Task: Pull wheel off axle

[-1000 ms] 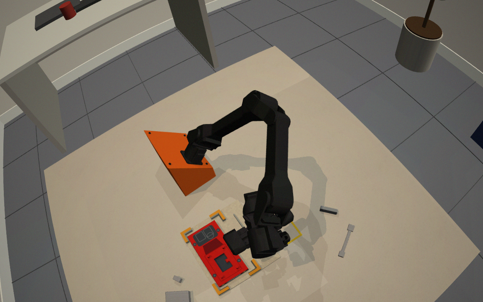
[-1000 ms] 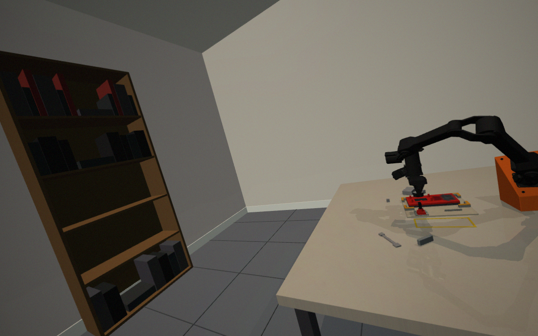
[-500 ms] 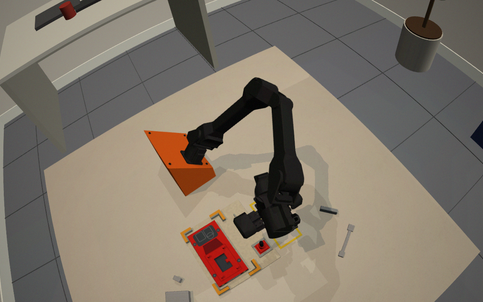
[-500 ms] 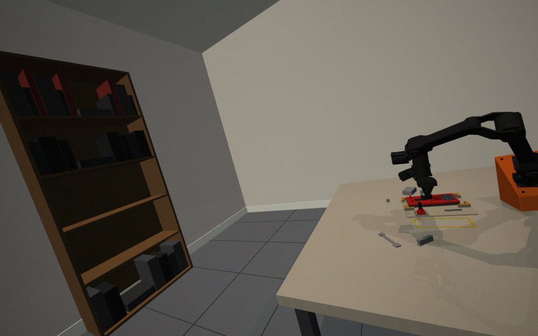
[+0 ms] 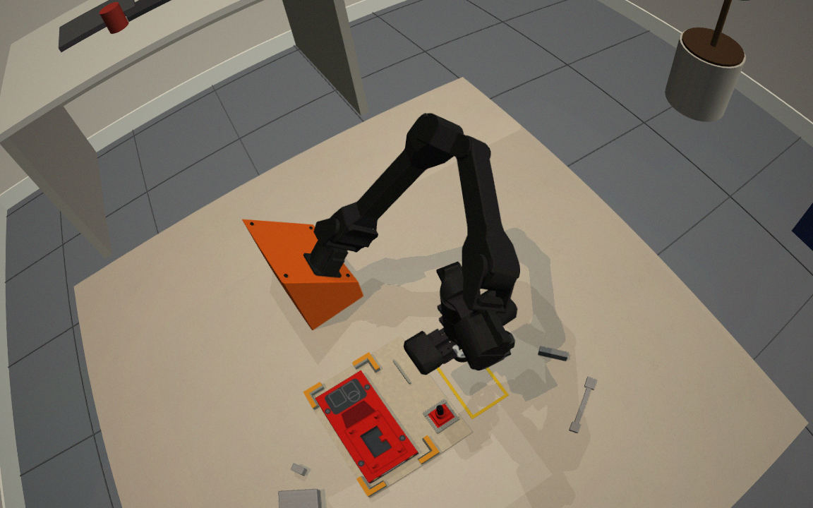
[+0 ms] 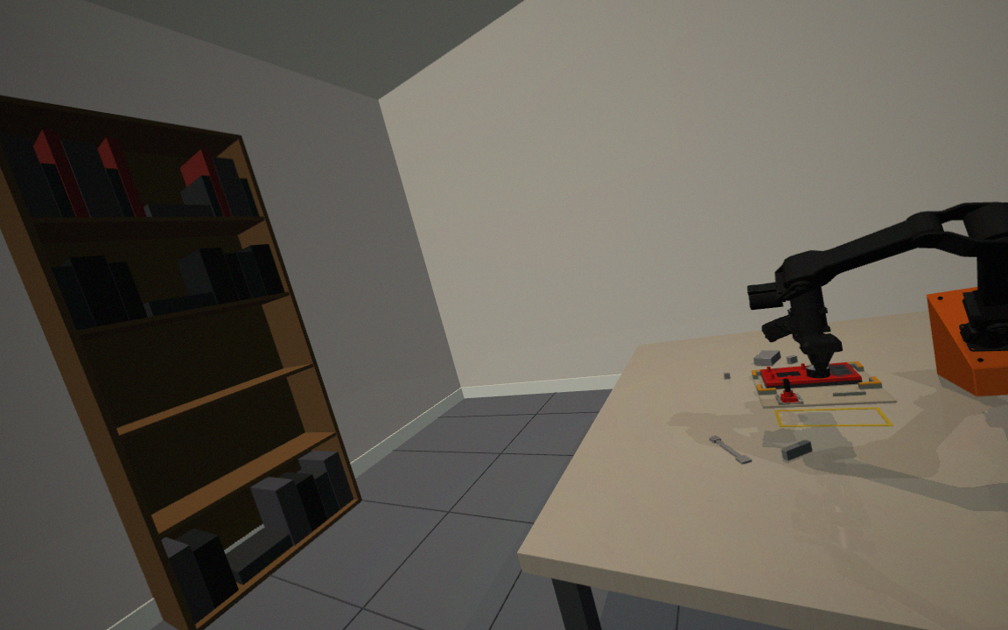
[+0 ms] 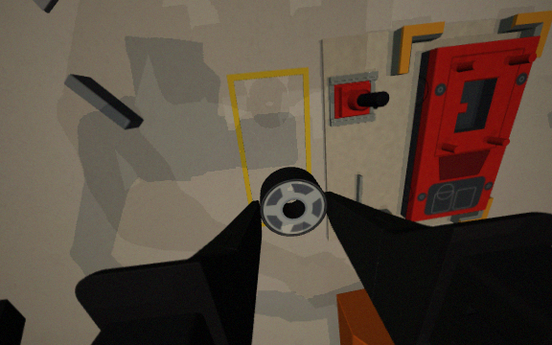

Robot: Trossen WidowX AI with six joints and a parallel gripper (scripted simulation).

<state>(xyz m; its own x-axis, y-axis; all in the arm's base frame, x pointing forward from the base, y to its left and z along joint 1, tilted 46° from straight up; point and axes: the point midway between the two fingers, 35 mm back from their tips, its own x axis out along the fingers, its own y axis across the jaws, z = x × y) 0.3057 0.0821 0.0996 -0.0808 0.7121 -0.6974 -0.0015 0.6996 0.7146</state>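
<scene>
My gripper tip is now 9 cm to the left of the axle, 8 cm above it and 5 cm short of it. From my gripper tip the other things lie so: wheel right at my gripper tip.
</scene>
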